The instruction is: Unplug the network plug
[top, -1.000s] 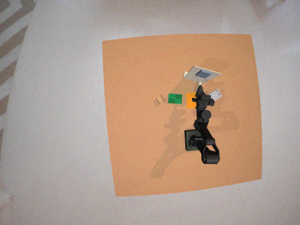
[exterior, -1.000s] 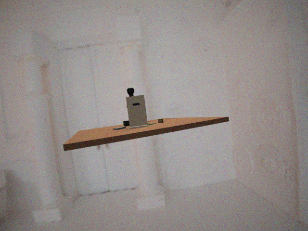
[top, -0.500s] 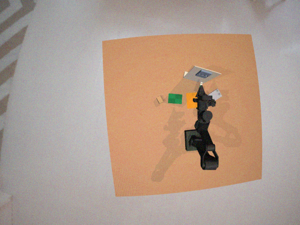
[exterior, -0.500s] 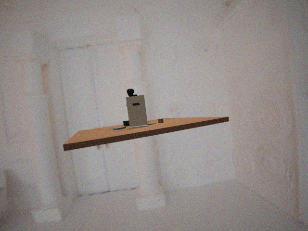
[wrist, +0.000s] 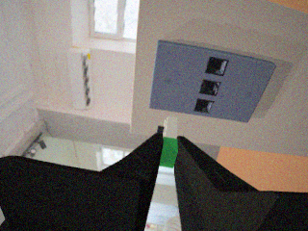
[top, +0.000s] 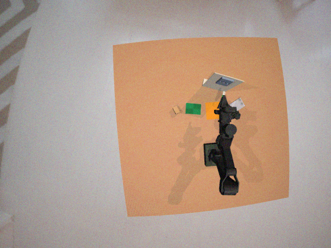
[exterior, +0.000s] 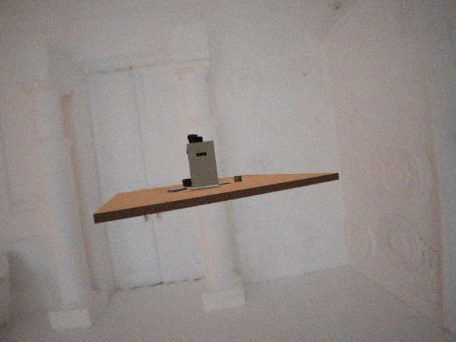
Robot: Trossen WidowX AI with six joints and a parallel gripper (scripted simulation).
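Right now my gripper tip is 70 mm past the orange marked square, 20 mm to the left of it and 260 mm above it. Also, from my gripper tip: grey upright panel: 100 mm ahead, 30 mm to the right, 120 mm below; small tan block: 50 mm behind, 250 mm to the left, 240 mm below; green plug: right at my gripper tip.
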